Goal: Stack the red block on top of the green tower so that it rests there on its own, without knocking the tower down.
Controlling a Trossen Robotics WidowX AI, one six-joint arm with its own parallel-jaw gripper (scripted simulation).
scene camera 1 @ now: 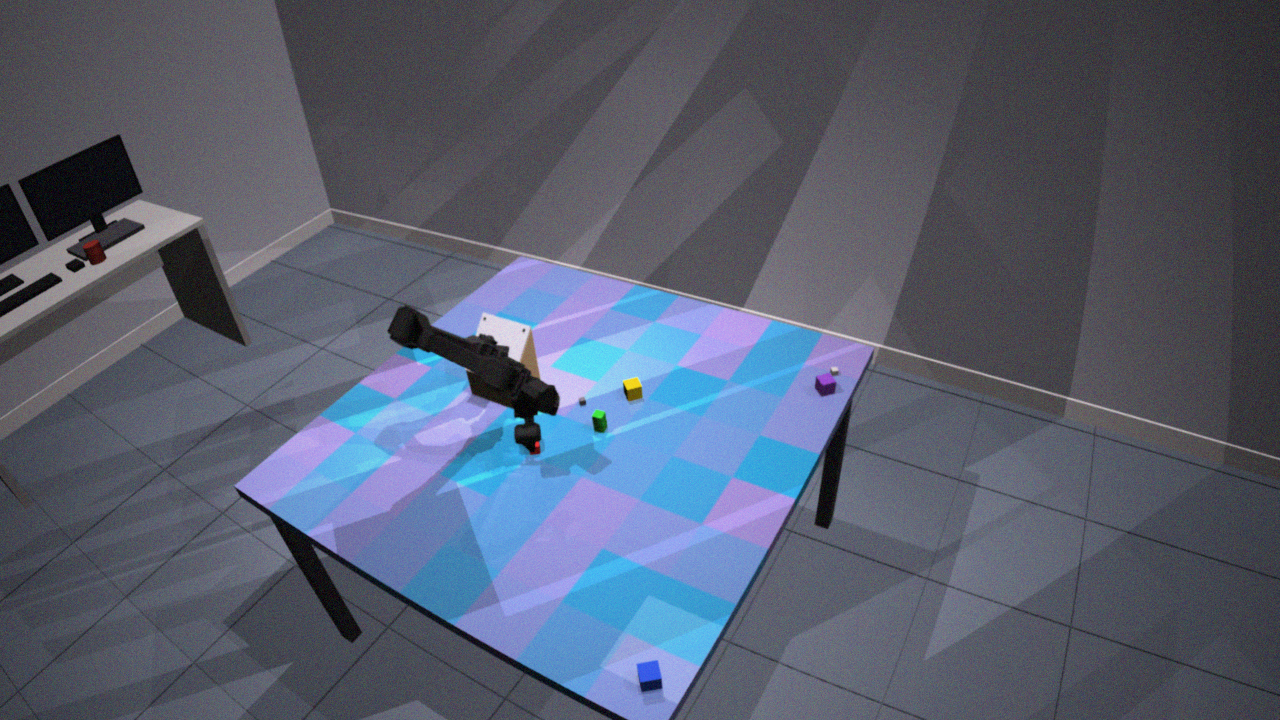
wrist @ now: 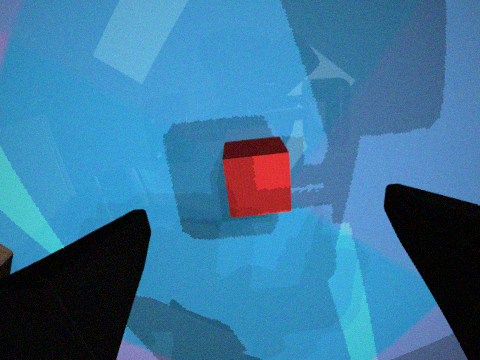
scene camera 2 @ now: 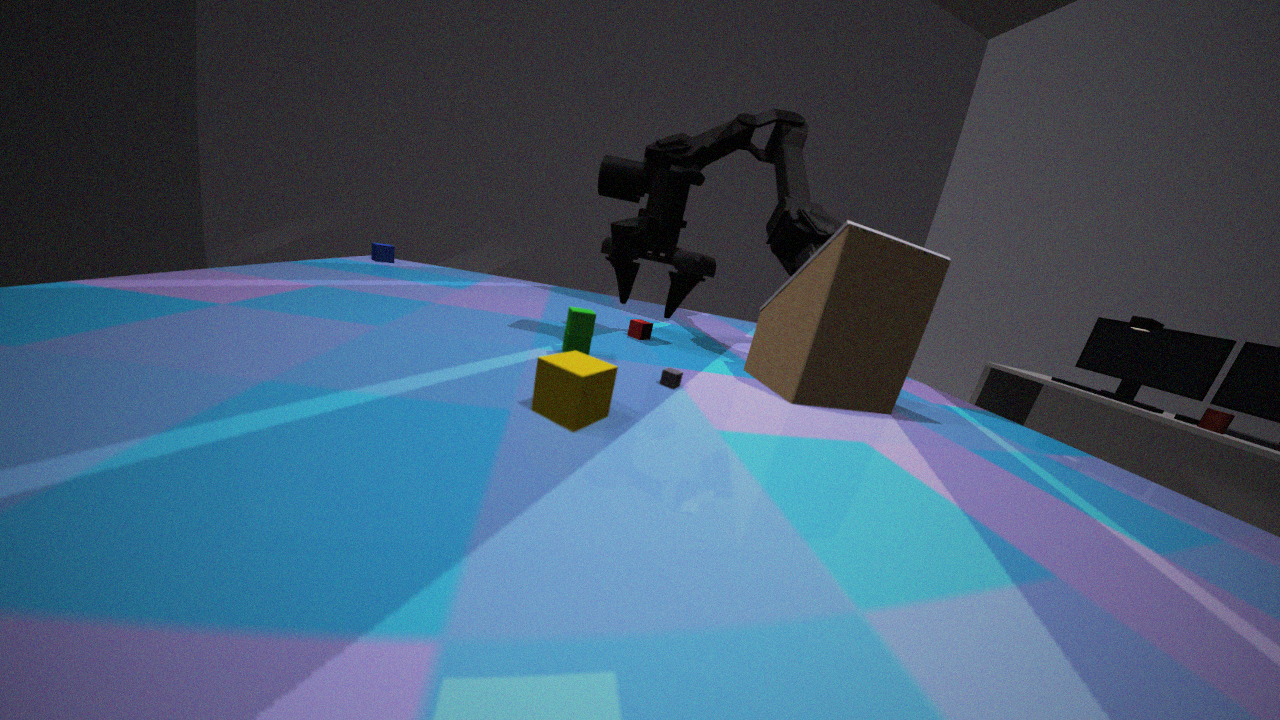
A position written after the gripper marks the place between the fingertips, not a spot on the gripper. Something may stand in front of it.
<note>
The gripper [scene camera 2: 643, 310] is open, holding nothing. Further things: a red block [wrist: 257, 172] and a yellow cube [scene camera 2: 572, 389].
The gripper also shows in scene camera 1 [scene camera 1: 532, 438] and in the wrist view [wrist: 268, 209]. The wrist view does not show the yellow cube: it is out of frame.
</note>
